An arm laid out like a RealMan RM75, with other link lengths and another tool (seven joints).
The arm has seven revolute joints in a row. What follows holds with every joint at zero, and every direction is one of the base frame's. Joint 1 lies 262.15 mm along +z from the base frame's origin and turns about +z. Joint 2 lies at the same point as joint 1 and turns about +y. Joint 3 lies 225.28 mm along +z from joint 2 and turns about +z. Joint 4 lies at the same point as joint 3 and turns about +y. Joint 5 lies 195.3 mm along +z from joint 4 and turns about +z. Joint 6 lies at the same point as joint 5 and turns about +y. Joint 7 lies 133.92 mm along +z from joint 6 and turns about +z. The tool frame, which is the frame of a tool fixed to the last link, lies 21 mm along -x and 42 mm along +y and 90 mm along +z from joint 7; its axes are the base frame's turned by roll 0.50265, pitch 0 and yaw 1.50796 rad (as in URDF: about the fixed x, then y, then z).
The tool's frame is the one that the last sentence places.
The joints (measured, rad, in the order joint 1, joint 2, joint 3, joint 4, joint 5, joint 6, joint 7), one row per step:
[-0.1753, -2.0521, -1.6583, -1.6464, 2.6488, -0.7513, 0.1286]
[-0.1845, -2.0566, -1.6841, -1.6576, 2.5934, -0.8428, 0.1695]
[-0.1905, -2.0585, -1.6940, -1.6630, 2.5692, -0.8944, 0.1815]
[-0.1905, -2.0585, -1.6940, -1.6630, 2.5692, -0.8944, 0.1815]
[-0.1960, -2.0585, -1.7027, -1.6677, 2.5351, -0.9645, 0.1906]
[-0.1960, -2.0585, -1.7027, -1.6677, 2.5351, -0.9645, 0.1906]
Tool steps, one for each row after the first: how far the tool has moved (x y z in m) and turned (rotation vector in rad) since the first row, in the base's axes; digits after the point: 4 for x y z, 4 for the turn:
[0.0024, -0.0103, -0.0077, -0.0699, -0.0185, 0.0143]
[0.0042, -0.0167, -0.0128, -0.1111, -0.0300, 0.0238]
[0.0042, -0.0167, -0.0128, -0.1111, -0.0300, 0.0238]
[0.0061, -0.0270, -0.0205, -0.1717, -0.0493, 0.0406]
[0.0061, -0.0270, -0.0205, -0.1717, -0.0493, 0.0406]

